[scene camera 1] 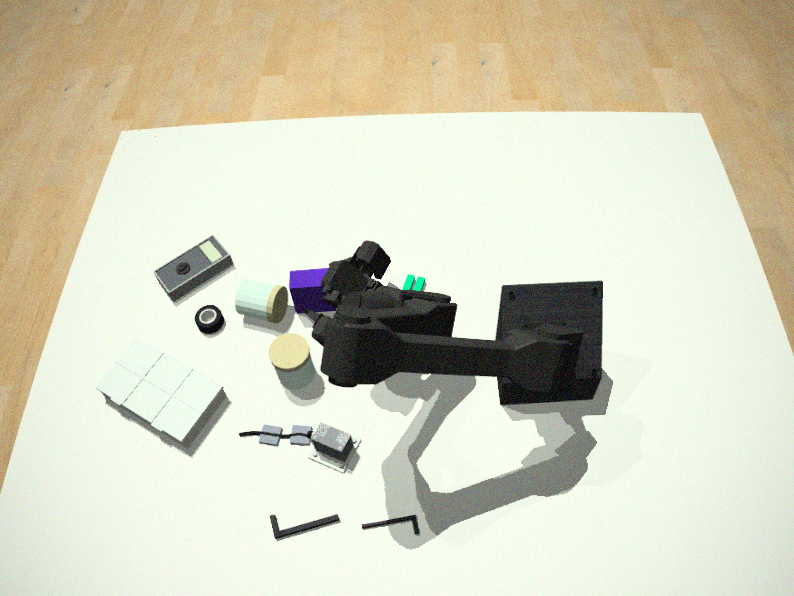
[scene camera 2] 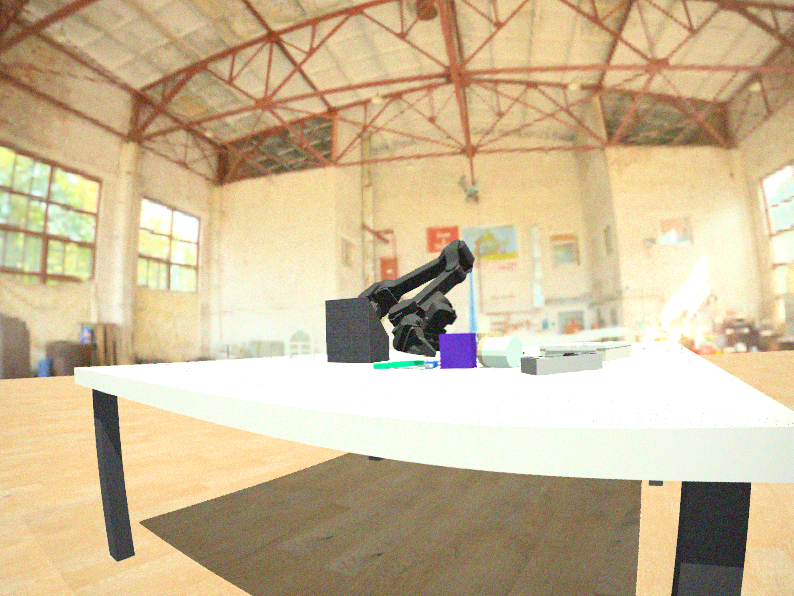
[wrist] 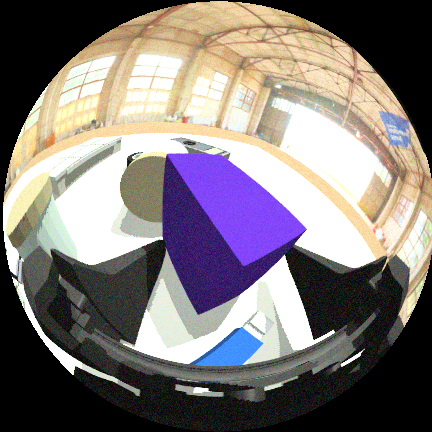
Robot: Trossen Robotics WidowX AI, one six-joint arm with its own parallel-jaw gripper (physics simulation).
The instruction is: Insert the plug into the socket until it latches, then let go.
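Places are measured from the arm's base along level axes (x back, y left, z down), in millimetres.
Pixels of known places: gripper, between the fingertips: [scene camera 1: 317,288] [scene camera 2: 453,358]; arm's base, origin of its link: [scene camera 1: 544,343] [scene camera 2: 362,322].
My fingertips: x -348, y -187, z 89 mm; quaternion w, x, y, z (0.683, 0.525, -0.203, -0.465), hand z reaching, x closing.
For each thing: its top centre in the pictures, then the offset to it from my fingertips.
- blue stick with a silvery end, centre of its top: [wrist: 238,349] [scene camera 2: 430,362] dx +65, dy +27, dz +10 mm
- light plate, centre of its top: [scene camera 1: 328,435] dx +30, dy +284, dz -23 mm
- purple block, centre of its top: [wrist: 226,181] [scene camera 1: 309,278] [scene camera 2: 457,333] dx -4, dy +17, dz -51 mm
- tyre, centre of its top: [wrist: 140,155] [scene camera 1: 207,316] dx -187, dy +45, dz +3 mm
- grey meter, centre of its top: [scene camera 2: 561,353] [scene camera 1: 190,261] [wrist: 196,142] dx -232, dy -67, dz -8 mm
- tiled block, centre of its top: [scene camera 1: 156,386] [wrist: 78,149] [scene camera 2: 584,343] dx -249, dy +187, dz -13 mm
A blue stick with a silvery end [wrist: 230,347] [scene camera 2: 431,363], which looks like the plug, lies on the table; its near end is hidden by the gripper body in the wrist view. In scene camera 1 the arm hides it. A grey housing on a light plate [scene camera 1: 332,440], with a black cable, looks like the socket; which part takes the plug is too small to tell. My gripper [wrist: 227,248] is open and low over the table. The blue stick shows between the finger bases, and a purple block [wrist: 227,210] [scene camera 1: 309,288] [scene camera 2: 457,350] stands ahead, overlapping the left fingertip in view.
Two pale cylinders [scene camera 1: 254,299] [scene camera 1: 291,356] stand and lie near the purple block. A tyre [scene camera 1: 209,318], a grey meter [scene camera 1: 193,266] and a tiled block [scene camera 1: 160,391] are farther left. Two hex keys [scene camera 1: 306,527] [scene camera 1: 391,522] lie at the front; green pieces [scene camera 1: 409,282] lie behind the arm.
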